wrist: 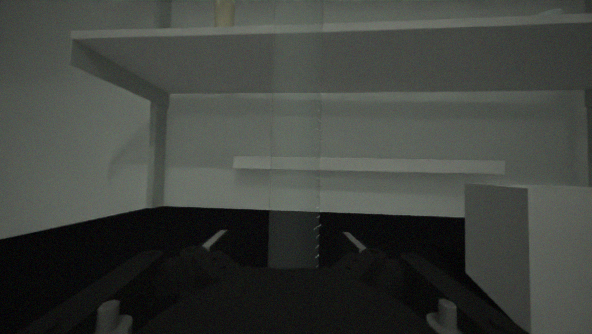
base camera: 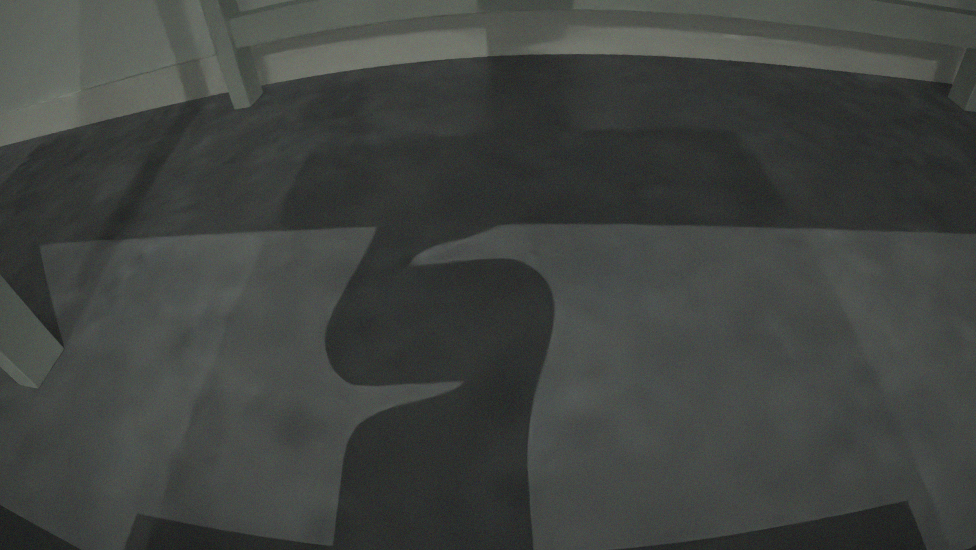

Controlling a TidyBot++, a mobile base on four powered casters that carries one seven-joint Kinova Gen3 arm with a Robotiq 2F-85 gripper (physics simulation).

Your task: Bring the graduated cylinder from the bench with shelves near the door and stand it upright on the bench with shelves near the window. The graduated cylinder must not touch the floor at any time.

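Frame: origin at the arm's base, x ahead, y left, z up, level; centimetres.
Where they show: gripper, between the fingertips: [wrist: 285, 243].
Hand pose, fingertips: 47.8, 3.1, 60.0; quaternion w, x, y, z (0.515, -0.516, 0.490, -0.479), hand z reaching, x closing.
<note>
Things, the pixels of their top centre, and the offset from my fingertips, as dx, dy, dz. "*": a spot on its surface instead. Level surfaces: height alone.
- graduated cylinder, a spot on its surface: [wrist: 295, 150] * -0.9, -0.6, +7.3
- bench, height of its surface: dz -8.3
- white shelf, height of its surface: dz +35.5
- cream cylinder-like object, a spot on its surface: [wrist: 225, 13] * +35.6, +19.8, +48.8
- light box, centre of its top: [wrist: 562, 187] +5.6, -29.1, +4.7
The graduated cylinder [wrist: 295, 150] is a tall, clear, upright tube with tick marks along its right side, in the middle of the wrist view. Its top runs out of the view and its foot is hidden behind the gripper's body. It stands on the black top of the bench [wrist: 215, 220]. My gripper [wrist: 285, 243] is open, with its two fingertips apart on the left and right of the cylinder's lower part. No contact between fingers and cylinder shows. The gripper does not show in the base camera view.
A white shelf [wrist: 400, 55] crosses above, bearing a cream cylinder-like object [wrist: 225, 13]. A light box [wrist: 560, 250] stands close on the right. A pale rail [wrist: 370, 165] runs along the back wall. Bench legs [base camera: 232, 61] [base camera: 27, 334] stand on the floor in the base camera view.
</note>
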